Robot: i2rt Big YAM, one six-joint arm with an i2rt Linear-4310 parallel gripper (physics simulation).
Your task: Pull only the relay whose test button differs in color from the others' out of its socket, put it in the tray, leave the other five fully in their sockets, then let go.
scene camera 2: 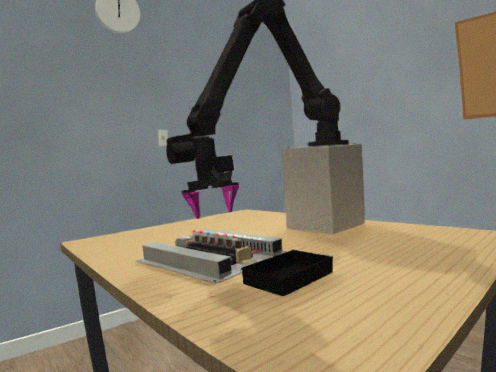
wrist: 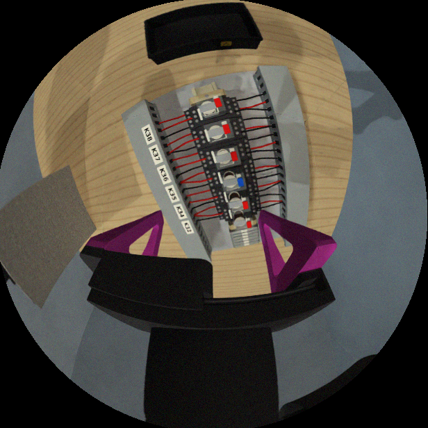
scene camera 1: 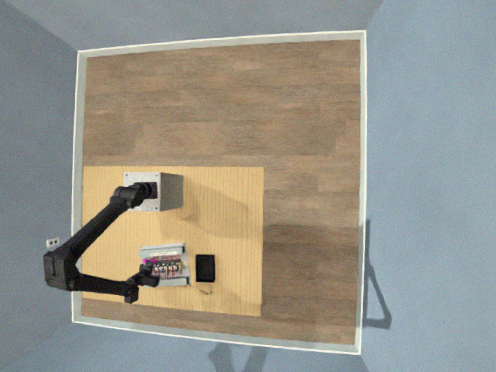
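Where they show: gripper, between the fingertips: [scene camera 2: 214,215] [scene camera 1: 154,267]; arm's base, origin of its link: [scene camera 2: 328,145] [scene camera 1: 146,190].
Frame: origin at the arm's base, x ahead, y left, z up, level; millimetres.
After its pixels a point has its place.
Note:
The relay with the blue test button [wrist: 231,180] [scene camera 2: 208,233] @(x 496, y -47, z -214 mm) stands in the socket row, between relays with red buttons, such as the red-button relay [wrist: 223,157] on its tray side and another red-button relay [wrist: 236,201] on its other side. All the relays appear seated in their sockets. The black tray [scene camera 1: 197,268] @(x 489, y 167, z -262 mm) [scene camera 2: 262,282] @(x 567, y 218, z -268 mm) [wrist: 200,54] lies beyond the tan end block of the row and looks empty. My gripper [scene camera 2: 214,214] @(x 458, y -64, z -174 mm) [wrist: 210,215] is open and empty, its magenta fingers pointing down above the panel, near the row's end away from the tray.
A grey wiring duct [scene camera 2: 185,260] @(x 597, y -6, z -255 mm) [wrist: 292,120] and a labelled duct [wrist: 172,187] flank the row, with red and black wires running to the sockets. The arm's grey pedestal [scene camera 1: 172,191] @(x 9, y 76, z -136 mm) [scene camera 2: 322,190] @(x 108, y 41, z -143 mm) [wrist: 45,230] stands on the wooden table [scene camera 1: 235,240] @(x 317, y 405, z -284 mm) [scene camera 2: 400,290] @(x 430, y 434, z -284 mm).

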